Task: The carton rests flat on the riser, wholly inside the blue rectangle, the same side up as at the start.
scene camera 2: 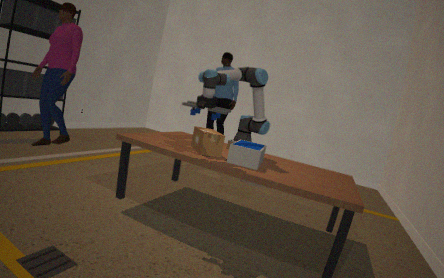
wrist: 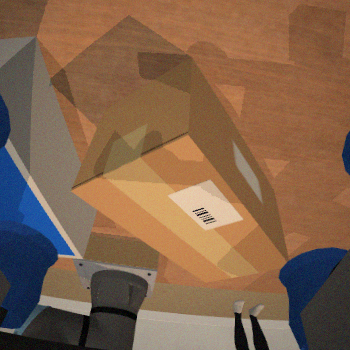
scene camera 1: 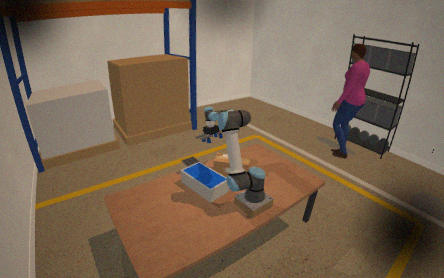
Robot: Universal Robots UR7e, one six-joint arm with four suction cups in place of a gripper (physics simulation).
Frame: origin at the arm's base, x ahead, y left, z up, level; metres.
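Seen in the pictures: end effector, tool point: (scene camera 2: 205, 116) (wrist: 169, 207) (scene camera 1: 212, 139); arm's base, origin of the base link: (wrist: 119, 281) (scene camera 1: 254, 196).
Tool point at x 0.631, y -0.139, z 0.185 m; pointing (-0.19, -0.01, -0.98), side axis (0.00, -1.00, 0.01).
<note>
Offsets run from my tool point to a thing's top centre. Level surfaces: height alone.
A brown carton @(0.220 m back, 0.033 m right, 0.111 m down) (scene camera 1: 221, 161) (scene camera 2: 209, 143) (wrist: 135, 175) stands upright on the table beside the riser, tape and a barcode label on its top and a pale label on one side. The riser @(0.219 m back, 0.277 m left, 0.141 m down) (scene camera 1: 199, 188) (scene camera 2: 245, 158) (wrist: 60, 175) is a light grey box; the blue rectangle @(0.219 m back, 0.277 m left, 0.141 m down) (scene camera 1: 202, 175) (scene camera 2: 249, 145) (wrist: 30, 205) on its top carries no carton. My gripper (scene camera 1: 212, 138) (scene camera 2: 205, 114) (wrist: 172, 205) has its suction cups off and holds nothing. It hangs above the carton with a visible gap; the wrist view shows the carton between the cups, turned at an angle. The arm partly hides the carton in scene camera 1.
The arm's base (scene camera 1: 254, 202) stands on the wooden table @(0.261 m down) (scene camera 1: 165, 230) (scene camera 2: 310, 177) near the riser. A person in blue (scene camera 2: 227, 90) is behind the arm. A person in pink (scene camera 1: 356, 82) (scene camera 2: 65, 45) stands by the shelves. Large boxes (scene camera 1: 150, 95) stand beyond the table.
</note>
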